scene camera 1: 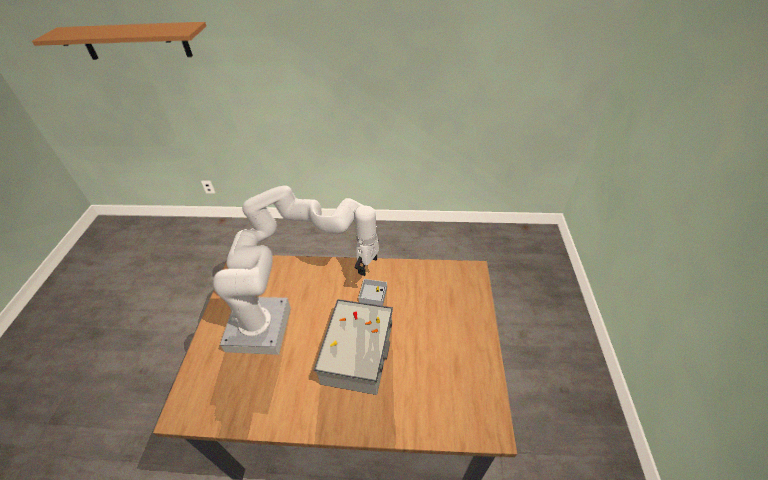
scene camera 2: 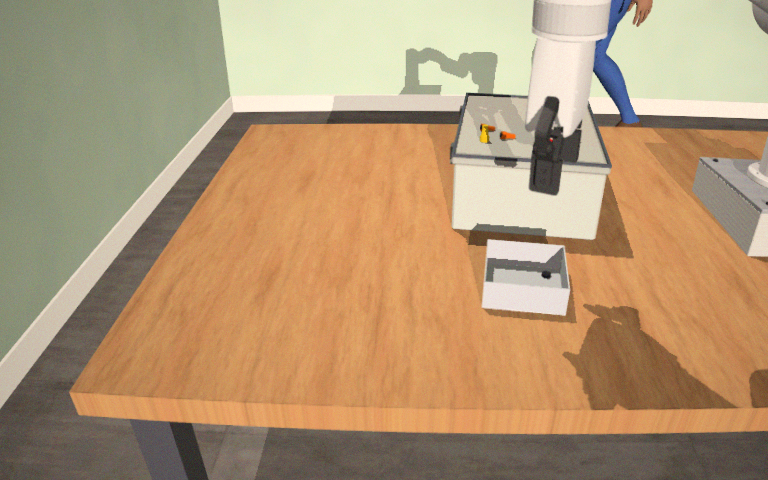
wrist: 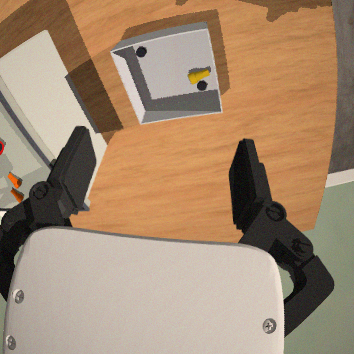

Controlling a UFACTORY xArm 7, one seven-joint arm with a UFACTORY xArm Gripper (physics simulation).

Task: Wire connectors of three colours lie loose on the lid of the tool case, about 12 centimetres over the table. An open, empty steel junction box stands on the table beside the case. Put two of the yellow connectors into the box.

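Frame: origin at the arm's base, x left, y ahead, z down, level; centimetres.
Seen in the pictures: gripper, fingertip midpoint: [scene camera 1: 367, 266] [scene camera 2: 554, 175] [wrist: 161, 148]; arm's base, origin of the base link: [scene camera 1: 254, 322].
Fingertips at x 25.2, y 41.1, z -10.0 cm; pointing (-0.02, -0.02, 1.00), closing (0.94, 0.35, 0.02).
Pixels of each thing's top centre, then the offset from my fingertips to it. Level surfaces: height alone.
- steel junction box, middle of its top: [wrist: 168, 80] [scene camera 2: 526, 262] [scene camera 1: 372, 289] dx -1.5, dy +1.8, dz +12.8 cm
- tool case, middle of its top: [scene camera 2: 525, 122] [scene camera 1: 356, 337] dx -29.6, dy +0.8, dz +4.3 cm
- red connector, middle of its top: [scene camera 1: 355, 314] dx -20.8, dy -1.3, dz +3.1 cm
- table, its level: dz +16.6 cm
A yellow connector [scene camera 1: 377, 289] [wrist: 198, 76] lies on the floor of the steel junction box [scene camera 1: 370, 301] [scene camera 2: 523, 298] [wrist: 185, 104], beside a dark round hole; the near wall hides it in scene camera 2. One yellow connector [scene camera 1: 378, 320] [scene camera 2: 484, 134] is on the case lid near its box end. Another yellow connector [scene camera 1: 333, 343] lies on the lid toward the robot base; it cannot be seen in scene camera 2. My gripper [scene camera 1: 368, 263] [scene camera 2: 552, 169] [wrist: 161, 148] is wide open and empty, raised above the table and off to one side of the box.
The tool case [scene camera 1: 348, 382] [scene camera 2: 526, 198] [wrist: 35, 75] stands beside the box. Its lid also holds a red connector [scene camera 1: 355, 315] and orange connectors [scene camera 1: 342, 319] [scene camera 1: 368, 323] [scene camera 1: 374, 330]. The robot base [scene camera 1: 277, 316] is on the table [scene camera 1: 441, 362]. A person [scene camera 2: 614, 79] is behind the table.
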